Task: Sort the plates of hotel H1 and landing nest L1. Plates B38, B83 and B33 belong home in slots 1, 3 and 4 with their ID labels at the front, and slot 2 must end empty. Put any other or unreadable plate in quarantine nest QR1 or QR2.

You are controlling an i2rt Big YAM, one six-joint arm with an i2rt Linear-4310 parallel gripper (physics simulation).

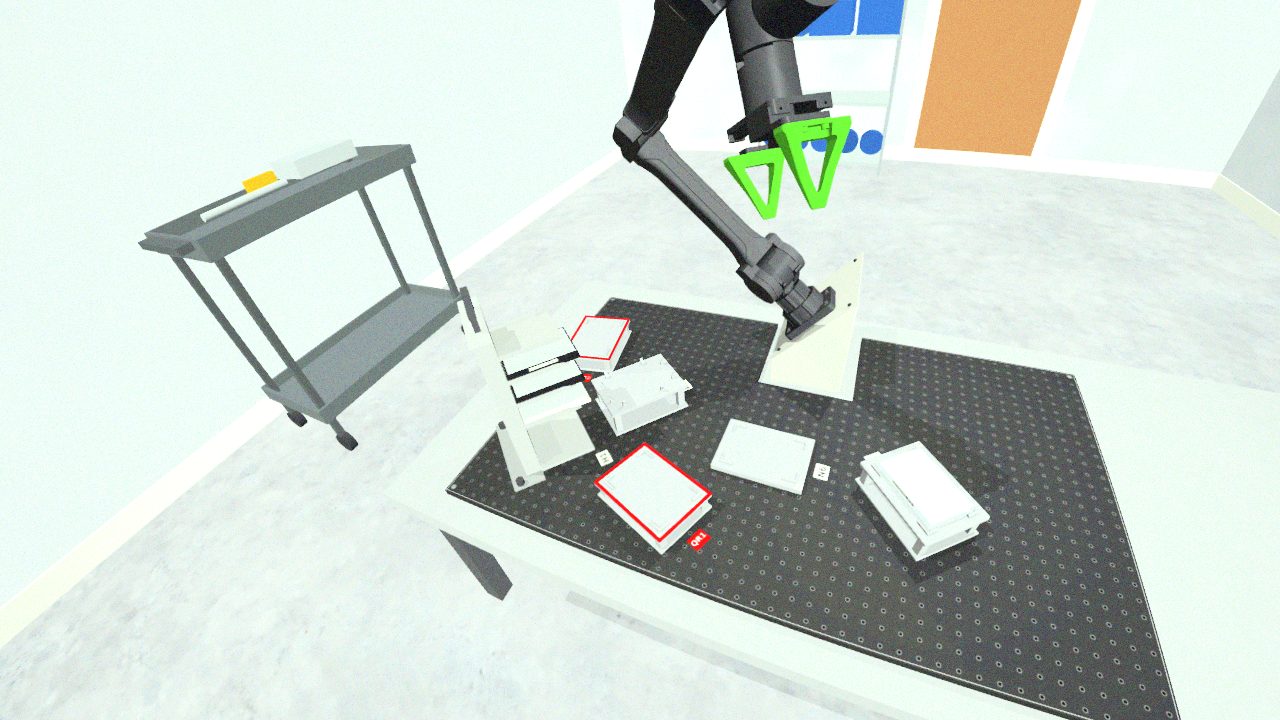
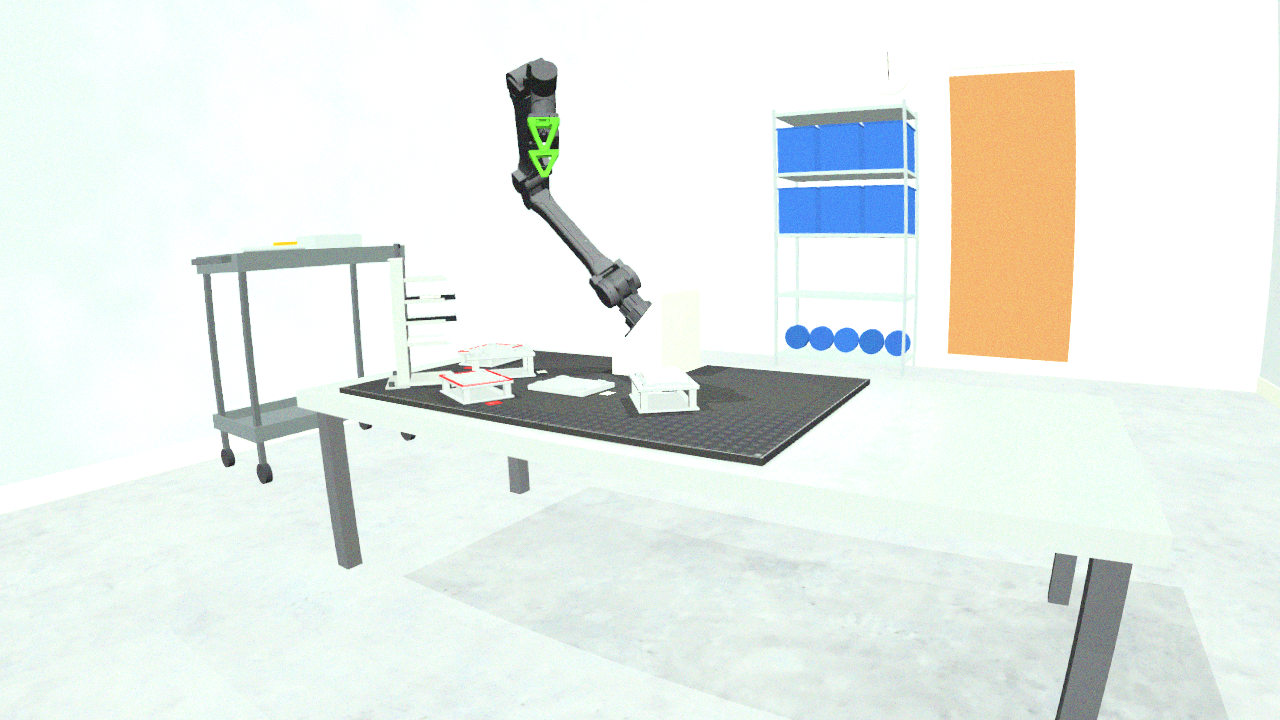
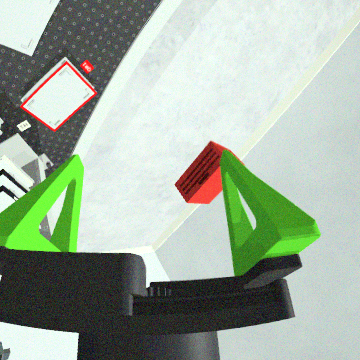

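Where they show: gripper, fingertip midpoint: [image 1: 791, 214] [image 2: 544, 164] [image 3: 149, 157]; arm's base, origin of the base link: [image 1: 812, 315] [image 2: 648, 324].
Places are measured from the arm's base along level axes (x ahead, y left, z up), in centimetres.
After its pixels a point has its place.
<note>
The hotel H1 [image 1: 503, 402] {x 44.5, y -46.1, z 7.6 cm} [image 2: 399, 331] {x 44.4, y -46.0, z 2.0 cm} stands at the mat's left end. Two dark-edged plates sit one above the other in its upper part; the upper plate [image 1: 543, 364] {x 36.7, y -42.1, z 9.8 cm} shows a pale front label too small to read, and the lower plate [image 1: 547, 383] {x 36.2, y -43.0, z 4.9 cm} shows no readable label. The red-rimmed nest QR1 [image 1: 653, 492] {x 44.8, y -21.8, z -7.8 cm} [image 2: 476, 379] {x 45.7, y -20.5, z -7.8 cm} [image 3: 59, 96] {x 44.0, y -21.8, z -7.8 cm} has no plate on it. Another red-rimmed nest [image 1: 600, 338] {x 6.8, y -47.3, z -7.8 cm} is partly hidden behind the hotel. I cannot tell which white stand is L1. My gripper [image 1: 794, 211] {x 39.3, y -4.5, z 38.4 cm} [image 2: 544, 161] {x 39.3, y -4.5, z 38.4 cm} [image 3: 149, 157] {x 39.3, y -4.5, z 38.4 cm} is open and empty, high above the table.
A white stand with posts [image 1: 641, 394] {x 24.9, y -30.5, z -5.8 cm} is beside the hotel. A flat white block [image 1: 762, 454] {x 30.4, y -5.8, z -10.6 cm} [image 2: 571, 385] {x 31.5, y -4.4, z -10.6 cm} lies mid-mat. A stand with a white top piece [image 1: 926, 488] {x 35.8, y 20.1, z -5.4 cm} [image 2: 664, 377] {x 39.1, y 22.6, z -5.5 cm} is right. A cream panel [image 1: 827, 344] {x 8.0, y 3.4, z -1.1 cm} rises near the arm base. A grey cart [image 1: 308, 210] stands left.
</note>
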